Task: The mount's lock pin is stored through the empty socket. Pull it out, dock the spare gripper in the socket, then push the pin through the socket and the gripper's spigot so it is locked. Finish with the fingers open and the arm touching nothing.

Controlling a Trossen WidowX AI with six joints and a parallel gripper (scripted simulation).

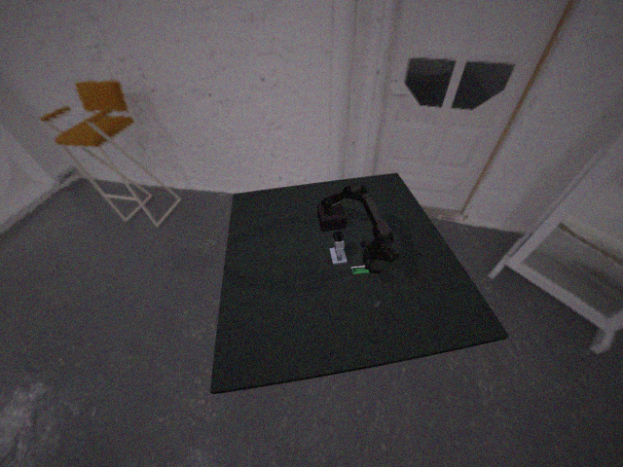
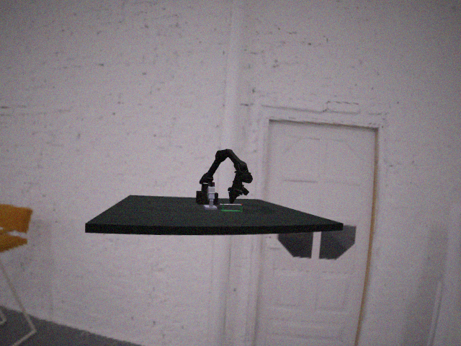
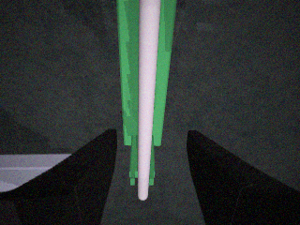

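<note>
Right now the green holder is 1 cm to the left of my gripper tip and 3 cm below it. The rest, counted from my gripper tip: mount 14 cm behind, 9 cm to the right.
</note>
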